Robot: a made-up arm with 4 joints.
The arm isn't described. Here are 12 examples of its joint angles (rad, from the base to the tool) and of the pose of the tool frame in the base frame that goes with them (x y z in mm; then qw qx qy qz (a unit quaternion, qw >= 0)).
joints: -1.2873 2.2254 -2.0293 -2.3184
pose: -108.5 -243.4 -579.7 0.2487 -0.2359 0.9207 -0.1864
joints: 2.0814 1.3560 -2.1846 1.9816
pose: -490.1 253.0 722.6 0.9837 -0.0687 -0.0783 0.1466
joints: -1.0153 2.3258 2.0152 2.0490
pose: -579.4 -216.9 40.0 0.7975 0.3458 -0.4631 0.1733
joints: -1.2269 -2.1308 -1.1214 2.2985
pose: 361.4 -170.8 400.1 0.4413 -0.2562 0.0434 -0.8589
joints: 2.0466 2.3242 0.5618 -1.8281
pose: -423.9 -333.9 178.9 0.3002 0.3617 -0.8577 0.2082
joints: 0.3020 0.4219 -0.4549 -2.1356
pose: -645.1 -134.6 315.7 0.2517 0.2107 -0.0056 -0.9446
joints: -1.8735 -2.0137 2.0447 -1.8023
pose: -31.6 -415.4 -222.1 0.3416 0.8947 0.1229 -0.2600
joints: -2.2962 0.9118 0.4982 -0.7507
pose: -337.9 311.9 67.6 0.2860 -0.5875 -0.5522 -0.5178
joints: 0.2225 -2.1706 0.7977 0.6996
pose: -65.5 232.8 410.4 0.1528 -0.2451 0.1848 0.9394
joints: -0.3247 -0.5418 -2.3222 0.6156
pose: -388.3 -498.1 -250.5 0.3236 -0.0873 -0.8693 0.3632
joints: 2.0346 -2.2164 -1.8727 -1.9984
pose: 392.9 409.4 108.7 0.2791 -0.8651 -0.1616 -0.3842
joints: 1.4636 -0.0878 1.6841 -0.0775
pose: 194.0 126.0 -53.4 0.5366 0.3992 0.5508 0.4993
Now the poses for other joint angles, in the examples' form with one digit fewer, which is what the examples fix.
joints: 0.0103 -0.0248 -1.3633 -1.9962
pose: -734 -271 -9 0.426 0.536 -0.332 -0.649
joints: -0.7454 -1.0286 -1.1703 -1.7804
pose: -200 -461 501 0.921 0.225 -0.197 -0.252
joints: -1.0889 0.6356 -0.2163 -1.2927
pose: -549 237 280 0.503 -0.264 -0.510 -0.646
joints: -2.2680 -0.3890 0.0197 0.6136
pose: -254 385 110 0.372 -0.794 0.440 0.194
